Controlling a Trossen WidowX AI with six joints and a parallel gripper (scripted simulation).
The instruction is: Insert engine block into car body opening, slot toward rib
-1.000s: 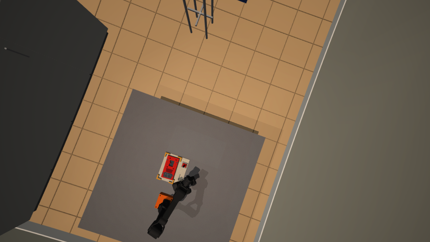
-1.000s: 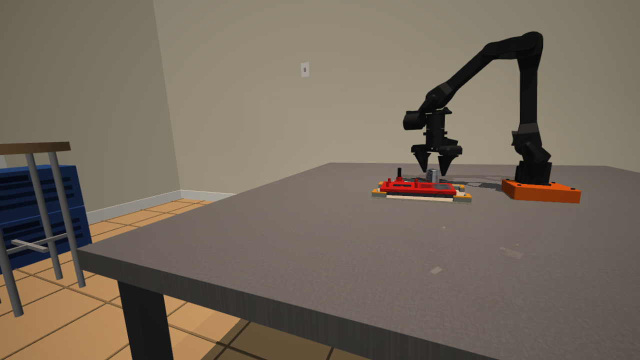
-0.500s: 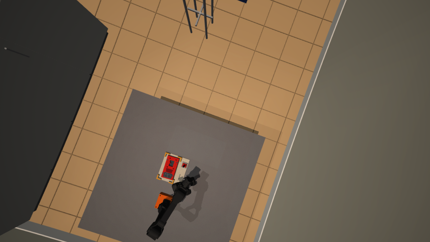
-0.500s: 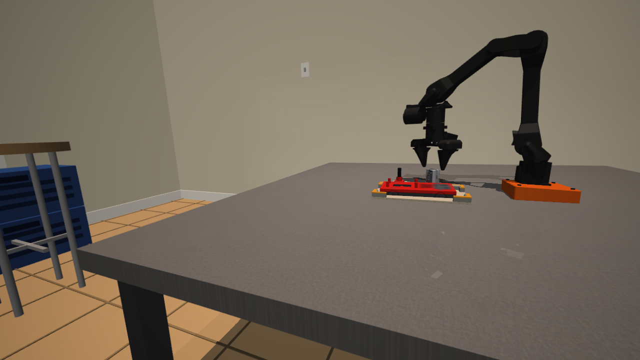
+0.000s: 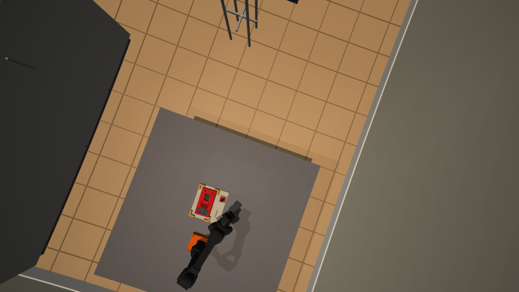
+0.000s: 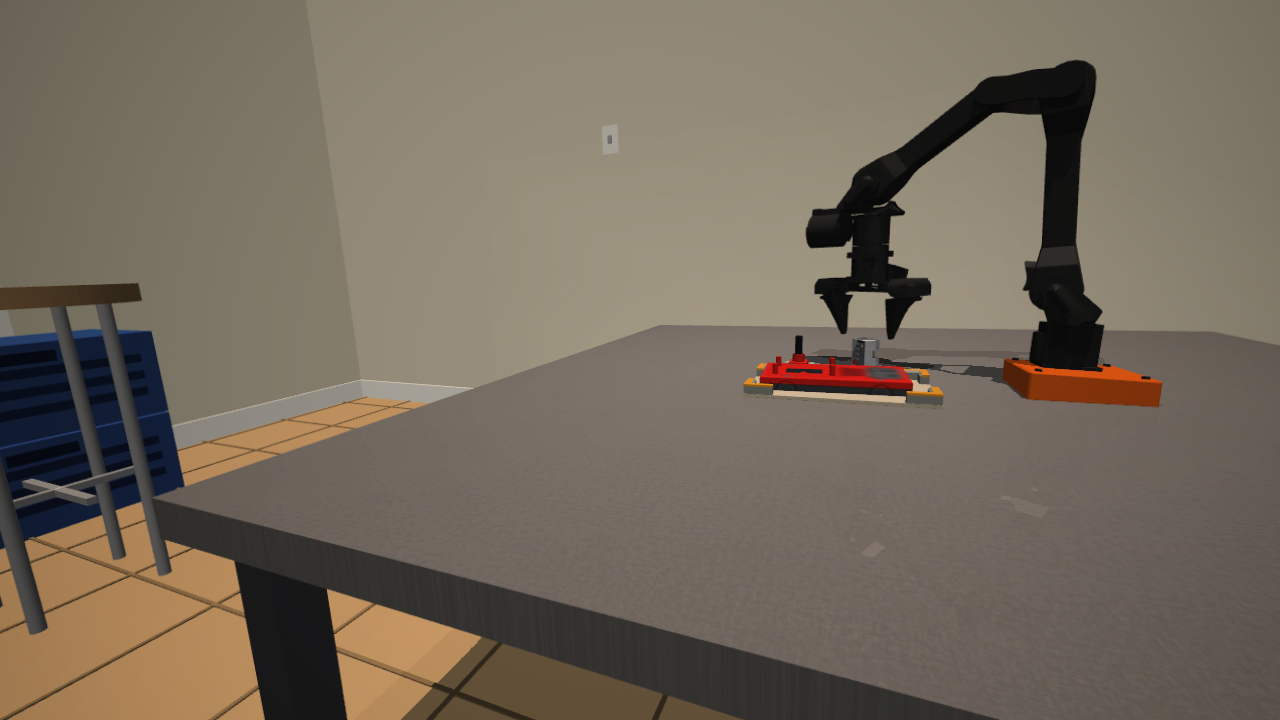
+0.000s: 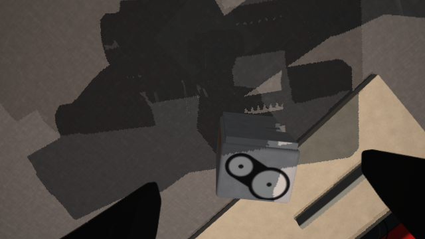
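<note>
The grey engine block is 1 cm behind my gripper tip and 3 cm below it. Round my gripper tip: thin grey bar 4 cm ahead, 16 cm to the left, 4 cm below.
</note>
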